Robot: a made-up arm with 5 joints.
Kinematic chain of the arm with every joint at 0, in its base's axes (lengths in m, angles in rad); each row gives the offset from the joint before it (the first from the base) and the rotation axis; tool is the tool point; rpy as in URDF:
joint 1: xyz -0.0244 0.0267 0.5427 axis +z
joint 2: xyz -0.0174 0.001 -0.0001 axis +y
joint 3: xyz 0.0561 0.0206 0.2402 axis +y
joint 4: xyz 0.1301 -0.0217 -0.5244 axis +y
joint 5: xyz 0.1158 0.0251 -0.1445 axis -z
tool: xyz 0.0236 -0.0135 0.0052 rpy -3.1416 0 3.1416
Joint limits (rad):
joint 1: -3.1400..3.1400
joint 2: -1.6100..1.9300
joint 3: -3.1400..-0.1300
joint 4: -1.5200..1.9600
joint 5: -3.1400..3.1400
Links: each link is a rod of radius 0.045 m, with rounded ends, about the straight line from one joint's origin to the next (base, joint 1, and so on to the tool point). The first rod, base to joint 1, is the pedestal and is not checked.
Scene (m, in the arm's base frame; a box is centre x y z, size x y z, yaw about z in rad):
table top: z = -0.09
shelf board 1: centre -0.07 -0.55 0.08 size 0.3 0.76 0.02 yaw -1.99
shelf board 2: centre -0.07 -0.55 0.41 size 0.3 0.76 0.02 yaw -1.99
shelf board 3: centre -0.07 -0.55 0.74 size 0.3 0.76 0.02 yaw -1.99
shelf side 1: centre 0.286 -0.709 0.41 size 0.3 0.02 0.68 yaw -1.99
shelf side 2: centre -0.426 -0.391 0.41 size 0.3 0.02 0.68 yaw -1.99
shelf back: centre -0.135 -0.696 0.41 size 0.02 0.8 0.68 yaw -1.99
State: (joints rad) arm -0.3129 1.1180 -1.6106 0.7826 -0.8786
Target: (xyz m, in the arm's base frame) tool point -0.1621 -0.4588 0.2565
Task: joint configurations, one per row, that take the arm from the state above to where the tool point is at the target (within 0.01 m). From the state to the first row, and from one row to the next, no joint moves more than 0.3 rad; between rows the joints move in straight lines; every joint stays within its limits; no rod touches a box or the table.
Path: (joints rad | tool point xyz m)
1: -0.0779 0.9213 -1.4056 0.9163 -1.0358 | 0.6121 0.0156 0.0548
2: 0.1570 0.7247 -1.2005 1.0501 -1.1930 | 0.5410 0.1587 0.0873
3: 0.3920 0.5280 -0.9955 1.1838 -1.3502 | 0.4336 0.2648 0.1192
4: 0.6269 0.3314 -0.7904 1.3176 -1.5074 | 0.3062 0.3251 0.1490
5: 0.8934 0.4685 -0.6253 1.4782 -1.6171 | 0.0928 0.2509 0.0753
6: 1.1598 0.6057 -0.4602 1.6388 -1.7268 | -0.0485 0.0977 0.0773
7: 1.4263 0.7429 -0.2951 1.7994 -1.8364 | -0.0908 -0.0736 0.1441
8: 1.6927 0.8801 -0.1300 1.9600 -1.9461 | -0.0485 -0.2038 0.2565
9: 1.6093 1.1312 -0.2092 1.7523 -1.6596 | -0.0628 -0.2667 0.2406
10: 1.5258 1.3823 -0.2883 1.5447 -1.3731 | -0.0861 -0.3323 0.2339
11: 1.4424 1.6334 -0.3675 1.3370 -1.0866 | -0.1191 -0.3976 0.2385
12: 1.3589 1.8845 -0.4466 1.1294 -0.8001 | -0.1621 -0.4588 0.2565

